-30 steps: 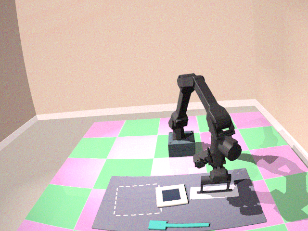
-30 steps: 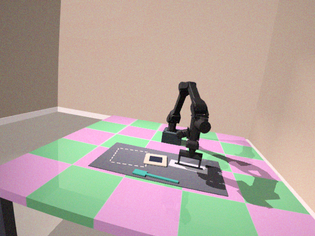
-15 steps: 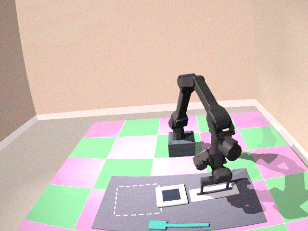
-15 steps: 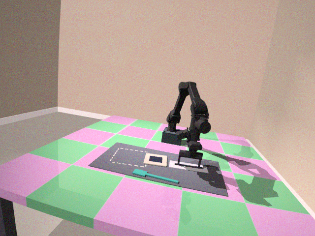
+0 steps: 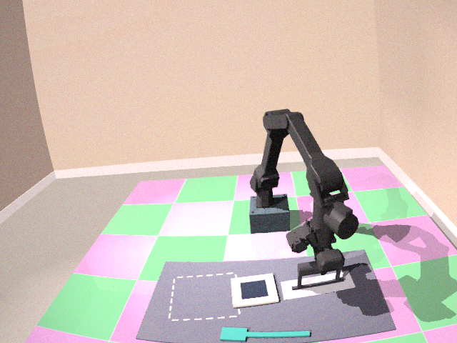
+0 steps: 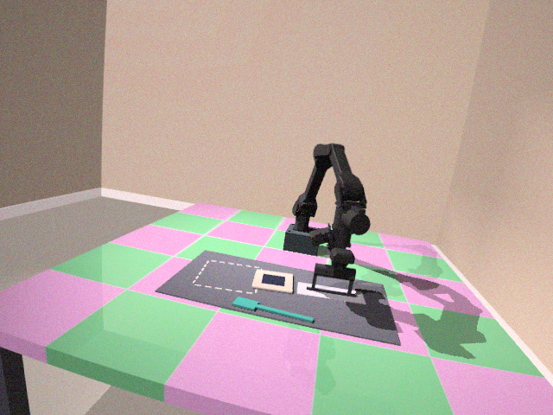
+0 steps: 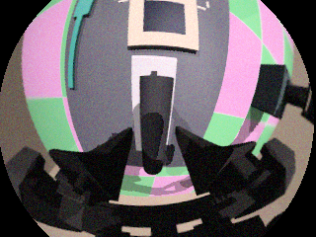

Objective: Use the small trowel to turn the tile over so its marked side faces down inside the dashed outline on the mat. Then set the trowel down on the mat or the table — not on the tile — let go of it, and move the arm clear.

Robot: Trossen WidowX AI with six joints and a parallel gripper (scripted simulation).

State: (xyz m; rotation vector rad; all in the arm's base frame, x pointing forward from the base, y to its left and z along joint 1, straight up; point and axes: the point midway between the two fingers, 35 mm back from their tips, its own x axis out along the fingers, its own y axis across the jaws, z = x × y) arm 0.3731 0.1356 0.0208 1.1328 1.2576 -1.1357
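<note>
My gripper tip is 20 mm to the left of the trowel and 30 mm above it. The rest, counted from my gripper tip: teal flat tool 160 mm ahead, 170 mm to the right, 60 mm below; grey mat 30 mm ahead, 150 mm to the right, 80 mm below; tile 180 mm to the right, 60 mm below.
</note>
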